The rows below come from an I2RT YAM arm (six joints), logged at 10 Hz.
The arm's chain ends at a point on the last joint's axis. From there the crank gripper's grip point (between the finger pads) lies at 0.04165 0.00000 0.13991 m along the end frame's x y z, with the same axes.
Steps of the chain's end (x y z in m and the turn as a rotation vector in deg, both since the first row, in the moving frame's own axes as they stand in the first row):
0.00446 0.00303 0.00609 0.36 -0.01 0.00
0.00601 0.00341 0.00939 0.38 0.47 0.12
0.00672 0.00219 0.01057 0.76 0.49 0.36
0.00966 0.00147 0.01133 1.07 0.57 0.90
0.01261 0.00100 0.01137 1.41 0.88 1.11
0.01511 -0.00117 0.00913 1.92 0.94 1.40
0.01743 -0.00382 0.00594 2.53 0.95 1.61
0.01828 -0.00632 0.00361 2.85 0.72 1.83
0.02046 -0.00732 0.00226 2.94 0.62 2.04
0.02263 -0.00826 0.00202 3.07 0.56 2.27
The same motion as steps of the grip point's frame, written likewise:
0.00444 0.00215 0.00609 0.36 -0.01 0.00
0.00716 0.00257 0.00904 0.38 0.47 0.12
0.00792 0.00060 0.01020 0.76 0.49 0.36
0.01107 -0.00047 0.01089 1.07 0.57 0.90
0.01478 -0.00161 0.01068 1.41 0.88 1.11
0.01744 -0.00480 0.00837 1.92 0.94 1.40
0.01981 -0.00878 0.00512 2.53 0.95 1.61
0.02012 -0.01190 0.00294 2.85 0.72 1.83
0.02207 -0.01297 0.00166 2.94 0.62 2.04
0.02411 -0.01406 0.00145 3.07 0.56 2.27

